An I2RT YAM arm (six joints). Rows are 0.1 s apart.
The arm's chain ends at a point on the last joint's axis. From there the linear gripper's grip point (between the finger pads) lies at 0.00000 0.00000 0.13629 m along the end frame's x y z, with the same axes.
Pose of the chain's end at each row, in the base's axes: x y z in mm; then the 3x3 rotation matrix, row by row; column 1 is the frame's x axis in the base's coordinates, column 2 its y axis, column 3 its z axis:
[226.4 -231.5 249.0], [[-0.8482 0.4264 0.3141], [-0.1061 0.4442 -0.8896], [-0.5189 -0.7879 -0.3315]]
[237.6 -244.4 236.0], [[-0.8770 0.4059 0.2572], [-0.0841 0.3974 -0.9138], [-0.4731 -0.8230 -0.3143]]
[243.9 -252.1 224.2], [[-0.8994 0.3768 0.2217], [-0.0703 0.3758 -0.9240], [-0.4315 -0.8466 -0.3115]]
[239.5 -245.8 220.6], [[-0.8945 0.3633 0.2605], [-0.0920 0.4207 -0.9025], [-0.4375 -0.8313 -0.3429]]
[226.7 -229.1 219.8], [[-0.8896 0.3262 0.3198], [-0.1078 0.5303 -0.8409], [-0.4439 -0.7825 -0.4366]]
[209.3 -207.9 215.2], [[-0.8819 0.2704 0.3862], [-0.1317 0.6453 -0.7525], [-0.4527 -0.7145 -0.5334]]
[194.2 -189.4 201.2], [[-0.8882 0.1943 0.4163], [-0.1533 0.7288 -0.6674], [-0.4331 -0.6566 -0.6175]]
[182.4 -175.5 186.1], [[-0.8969 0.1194 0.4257], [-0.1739 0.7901 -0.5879], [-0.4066 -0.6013 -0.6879]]
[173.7 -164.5 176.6], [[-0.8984 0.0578 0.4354], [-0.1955 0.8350 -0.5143], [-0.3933 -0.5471 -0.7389]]
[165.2 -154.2 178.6], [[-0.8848 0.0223 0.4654], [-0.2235 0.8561 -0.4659], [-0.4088 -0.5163 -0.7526]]
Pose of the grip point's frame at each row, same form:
[269.2 -352.7 203.8], [[-0.8482 0.4264 0.3141], [-0.1061 0.4442 -0.8896], [-0.5189 -0.7879 -0.3315]]
[272.7 -368.9 193.2], [[-0.8770 0.4059 0.2572], [-0.0841 0.3974 -0.9138], [-0.4731 -0.8230 -0.3143]]
[274.1 -378.0 181.7], [[-0.8994 0.3768 0.2217], [-0.0703 0.3758 -0.9240], [-0.4315 -0.8466 -0.3115]]
[275.0 -368.8 173.9], [[-0.8945 0.3633 0.2605], [-0.0920 0.4207 -0.9025], [-0.4375 -0.8313 -0.3429]]
[270.3 -343.7 160.3], [[-0.8896 0.3262 0.3198], [-0.1078 0.5303 -0.8409], [-0.4439 -0.7825 -0.4366]]
[261.9 -310.5 142.5], [[-0.8819 0.2704 0.3862], [-0.1317 0.6453 -0.7525], [-0.4527 -0.7145 -0.5334]]
[250.9 -280.4 117.0], [[-0.8882 0.1943 0.4163], [-0.1533 0.7288 -0.6674], [-0.4331 -0.6566 -0.6175]]
[240.4 -255.6 92.3], [[-0.8969 0.1194 0.4257], [-0.1739 0.7901 -0.5879], [-0.4066 -0.6013 -0.6879]]
[233.0 -234.6 75.9], [[-0.8984 0.0578 0.4354], [-0.1955 0.8350 -0.5143], [-0.3933 -0.5471 -0.7389]]
[228.6 -217.7 76.0], [[-0.8848 0.0223 0.4654], [-0.2235 0.8561 -0.4659], [-0.4088 -0.5163 -0.7526]]

